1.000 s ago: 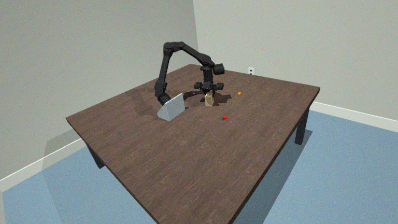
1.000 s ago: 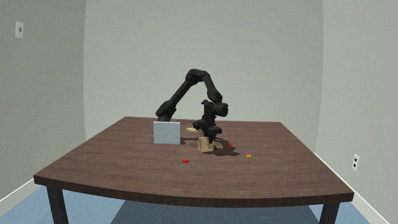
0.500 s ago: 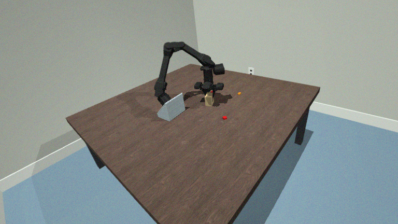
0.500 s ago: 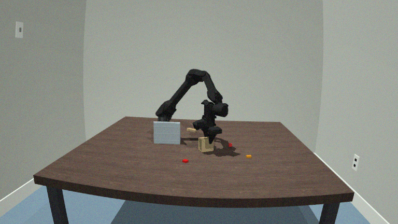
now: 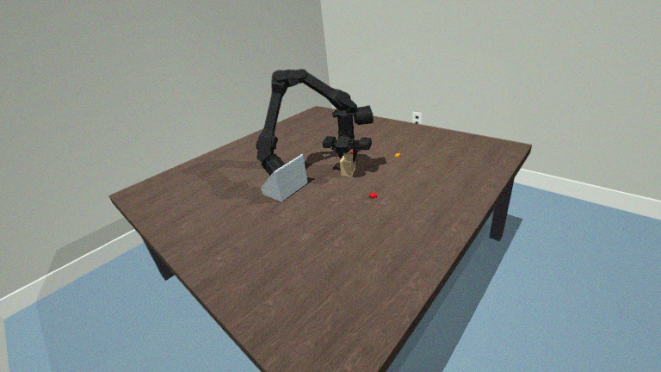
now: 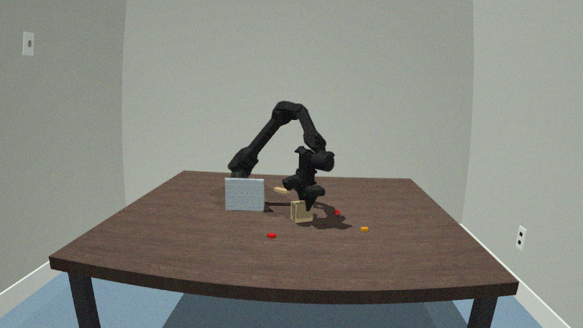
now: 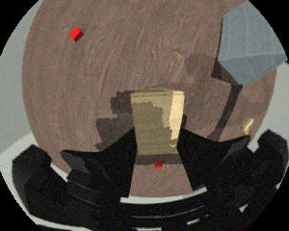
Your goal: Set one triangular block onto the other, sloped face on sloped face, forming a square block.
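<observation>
Now: gripper tip 10 mm below the triangular wooden block. Also, from my gripper tip: small orange cube 190 mm ahead, 140 mm to the right, 40 mm below; flat tan piece 60 mm behind, 400 mm to the left, 30 mm below.
</observation>
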